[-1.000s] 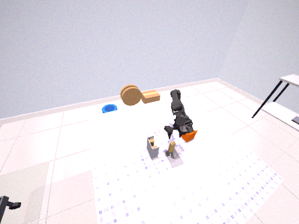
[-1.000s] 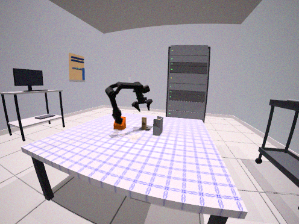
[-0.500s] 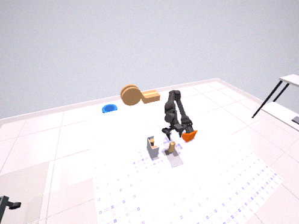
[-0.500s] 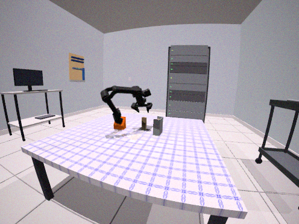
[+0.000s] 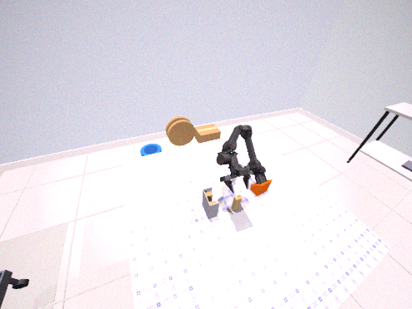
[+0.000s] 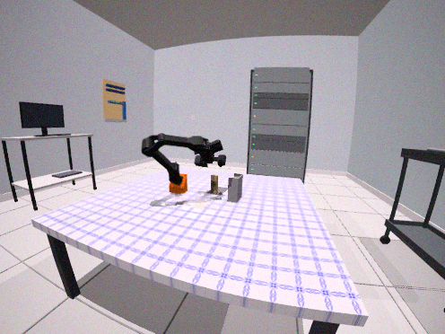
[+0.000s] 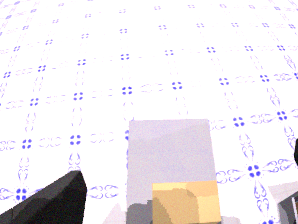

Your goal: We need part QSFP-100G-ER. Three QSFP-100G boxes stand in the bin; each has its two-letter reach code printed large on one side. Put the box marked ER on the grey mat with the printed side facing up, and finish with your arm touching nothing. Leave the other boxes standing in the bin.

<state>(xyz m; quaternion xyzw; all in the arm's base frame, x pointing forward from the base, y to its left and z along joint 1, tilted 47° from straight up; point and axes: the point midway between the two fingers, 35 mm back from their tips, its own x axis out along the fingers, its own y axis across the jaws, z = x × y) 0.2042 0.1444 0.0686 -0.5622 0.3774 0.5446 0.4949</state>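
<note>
My gripper tip is 110 mm above the tan box marked ER and 10 mm to the left of it. Also, from my gripper tip: grey mat 170 mm below, 60 mm to the left.
</note>
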